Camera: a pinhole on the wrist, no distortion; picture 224 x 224 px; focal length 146.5 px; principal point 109.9 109.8 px. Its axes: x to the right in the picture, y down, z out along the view. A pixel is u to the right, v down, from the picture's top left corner.
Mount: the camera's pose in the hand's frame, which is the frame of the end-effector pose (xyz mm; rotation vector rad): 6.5 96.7 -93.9 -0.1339 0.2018 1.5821
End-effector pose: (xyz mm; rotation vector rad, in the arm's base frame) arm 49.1 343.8 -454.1 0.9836 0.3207 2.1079
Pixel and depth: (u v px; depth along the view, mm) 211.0 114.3 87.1
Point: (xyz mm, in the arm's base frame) -63.5 233.8 -377.0
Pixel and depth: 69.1 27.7 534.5
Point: 207.4 501.7 58.9
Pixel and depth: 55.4 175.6 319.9
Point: 257.1 200.9 -329.0
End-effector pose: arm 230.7 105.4 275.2 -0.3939 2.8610 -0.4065
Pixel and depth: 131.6 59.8 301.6
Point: 117.8 215.7 16.8
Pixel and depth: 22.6 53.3 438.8
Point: 156.1 -103.5 -99.9
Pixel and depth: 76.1 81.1 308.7
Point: 189.3 115.3 26.6
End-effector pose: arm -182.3 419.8 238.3 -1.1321 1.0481 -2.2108
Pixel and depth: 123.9 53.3 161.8
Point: -170.8 254.9 181.1
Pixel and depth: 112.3 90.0 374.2
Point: 5.1 145.6 230.6
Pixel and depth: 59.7 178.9 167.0
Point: -73.0 380.1 179.9
